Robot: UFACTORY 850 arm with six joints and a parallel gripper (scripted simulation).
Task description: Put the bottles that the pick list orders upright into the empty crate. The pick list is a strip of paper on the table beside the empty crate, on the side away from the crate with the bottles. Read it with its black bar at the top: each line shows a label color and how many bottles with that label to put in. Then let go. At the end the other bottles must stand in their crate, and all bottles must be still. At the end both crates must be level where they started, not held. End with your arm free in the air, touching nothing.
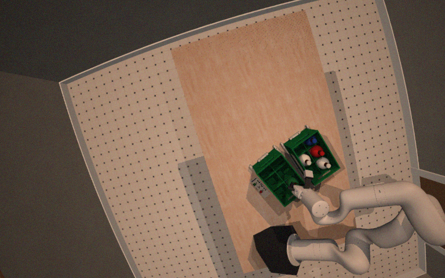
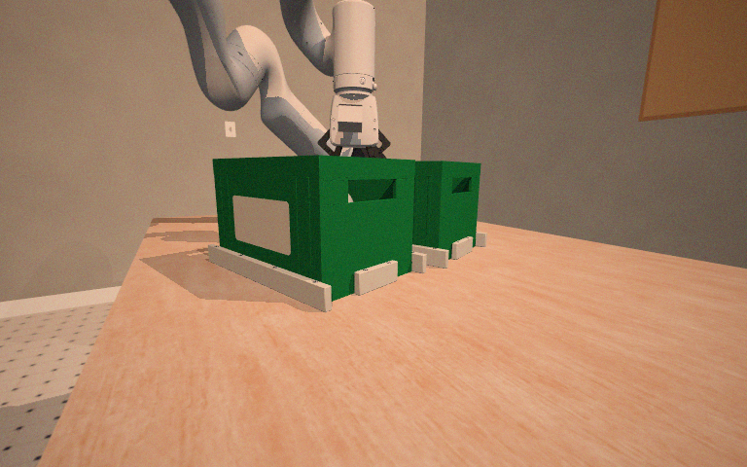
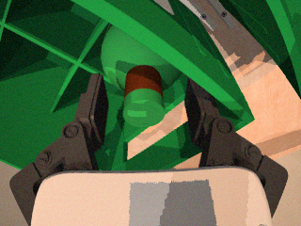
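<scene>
Now: hand 7 cm above the green bottle. The rest, counted from my hand: red bottle: 21 cm to the right, 12 cm ahead, 7 cm below; pick list: 20 cm to the left, 15 cm below, 2 cm ahead; blue bottle: 21 cm ahead, 19 cm to the right, 7 cm below.
</scene>
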